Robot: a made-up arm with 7 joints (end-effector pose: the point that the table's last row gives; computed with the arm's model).
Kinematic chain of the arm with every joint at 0, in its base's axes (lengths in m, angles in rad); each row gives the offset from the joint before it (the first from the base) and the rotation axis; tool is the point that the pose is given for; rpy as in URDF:
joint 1: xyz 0 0 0.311 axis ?
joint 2: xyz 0 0 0 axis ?
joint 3: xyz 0 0 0.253 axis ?
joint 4: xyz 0.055 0 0 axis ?
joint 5: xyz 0.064 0 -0.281 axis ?
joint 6: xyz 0 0 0 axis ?
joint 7: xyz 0.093 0 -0.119 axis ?
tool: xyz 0 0 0 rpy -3.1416 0 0
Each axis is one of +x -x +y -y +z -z.
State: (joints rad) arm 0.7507 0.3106 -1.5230 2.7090 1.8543 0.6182 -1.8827
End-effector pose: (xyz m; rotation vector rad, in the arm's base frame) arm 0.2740 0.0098 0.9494 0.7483 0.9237 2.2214
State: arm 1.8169 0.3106 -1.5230 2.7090 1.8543 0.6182 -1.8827
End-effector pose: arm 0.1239 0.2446 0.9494 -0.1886 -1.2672 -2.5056
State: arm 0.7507 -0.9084 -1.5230 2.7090 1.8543 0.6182 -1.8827
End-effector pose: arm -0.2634 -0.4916 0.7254 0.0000 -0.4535 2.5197
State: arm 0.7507 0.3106 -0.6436 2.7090 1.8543 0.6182 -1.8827
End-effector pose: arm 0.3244 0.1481 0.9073 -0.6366 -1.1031 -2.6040
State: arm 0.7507 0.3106 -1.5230 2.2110 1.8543 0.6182 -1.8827
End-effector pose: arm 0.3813 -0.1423 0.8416 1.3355 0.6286 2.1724
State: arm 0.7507 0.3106 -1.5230 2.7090 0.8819 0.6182 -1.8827
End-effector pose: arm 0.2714 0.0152 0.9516 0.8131 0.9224 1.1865
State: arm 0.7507 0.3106 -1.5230 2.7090 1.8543 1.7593 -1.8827
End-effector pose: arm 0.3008 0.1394 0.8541 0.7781 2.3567 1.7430
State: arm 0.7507 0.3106 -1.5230 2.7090 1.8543 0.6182 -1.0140
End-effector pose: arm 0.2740 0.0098 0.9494 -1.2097 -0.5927 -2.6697
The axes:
joint 1: +z
joint 2: +y
joint 3: +z
joint 4: -y
joint 5: -z
joint 6: +y
joint 7: -z

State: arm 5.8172 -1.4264 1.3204 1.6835 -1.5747 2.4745 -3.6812
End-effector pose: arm -0.1668 0.3590 0.5727 0.8631 1.2358 -2.1720
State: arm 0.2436 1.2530 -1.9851 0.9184 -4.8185 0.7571 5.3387
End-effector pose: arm 0.0859 -0.3955 0.4781 1.7578 -1.3176 0.5301
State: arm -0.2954 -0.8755 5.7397 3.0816 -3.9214 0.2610 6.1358
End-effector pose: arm -0.4965 0.0824 0.7643 0.3629 -0.9806 -1.7188
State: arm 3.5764 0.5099 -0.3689 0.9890 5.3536 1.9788 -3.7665
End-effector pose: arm -0.3132 0.0977 0.2417 -1.4497 -0.8138 -1.8822
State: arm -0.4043 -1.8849 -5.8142 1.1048 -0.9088 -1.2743 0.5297
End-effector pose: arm -0.2211 0.3624 0.4509 -0.6754 1.8244 1.8384
